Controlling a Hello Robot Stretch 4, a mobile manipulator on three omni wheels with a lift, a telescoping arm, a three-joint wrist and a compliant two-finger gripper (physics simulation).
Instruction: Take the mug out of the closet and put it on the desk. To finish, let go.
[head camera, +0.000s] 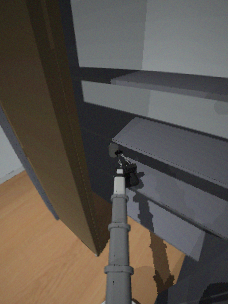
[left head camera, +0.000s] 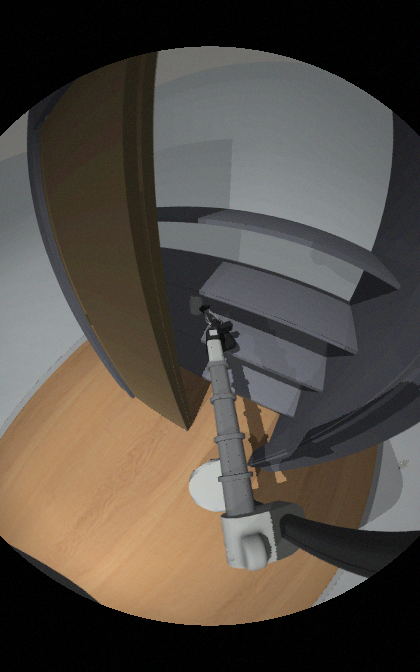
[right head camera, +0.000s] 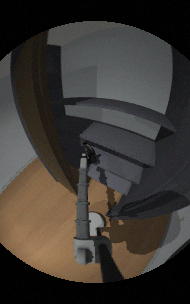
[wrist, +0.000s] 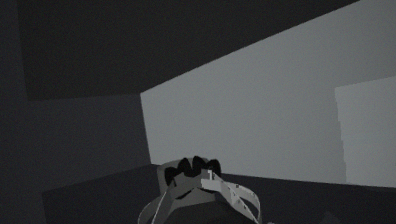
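Seen in the pictures: gripper, fingertip midpoint: (head camera: 117, 150) (right head camera: 84, 141) (wrist: 192, 169); robot's base, link origin: (right head camera: 90, 222).
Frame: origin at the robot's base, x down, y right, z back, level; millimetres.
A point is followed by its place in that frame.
Note:
The mug (head camera: 112, 149) @[x -890, y -58, z -964 mm] (left head camera: 195, 305) (wrist: 160, 180) @[x -882, y -78, z -968 mm] is a plain grey cylinder. It stands upright at the left end of a closet shelf, under the shelf board (head camera: 176, 146) @[x -1116, y 295, z -686 mm] above it. My gripper (head camera: 118, 153) @[x -904, y -14, z -928 mm] (left head camera: 204, 311) (right head camera: 85, 143) @[x -904, y -14, z -928 mm] (wrist: 192, 168) @[x -904, y -14, z -928 mm] is at the end of the stretched-out arm, right at the mug's near side. In the wrist view the black fingertip pads meet side by side in front of the mug's upper part. The mug's body shows behind and below them, not between them. The desk is not in view.
The open brown closet door (head camera: 40, 108) @[x -1374, y -267, z -532 mm] stands close on the arm's left. Several grey shelves (head camera: 190, 198) @[x -811, y 426, z -581 mm] step down to the right of the arm. The closet's dark side wall (wrist: 79, 137) @[x -961, y -506, z -1262 mm] is just left of the mug. A wooden floor (head camera: 40, 258) @[x 27, y -750, z -440 mm] lies below.

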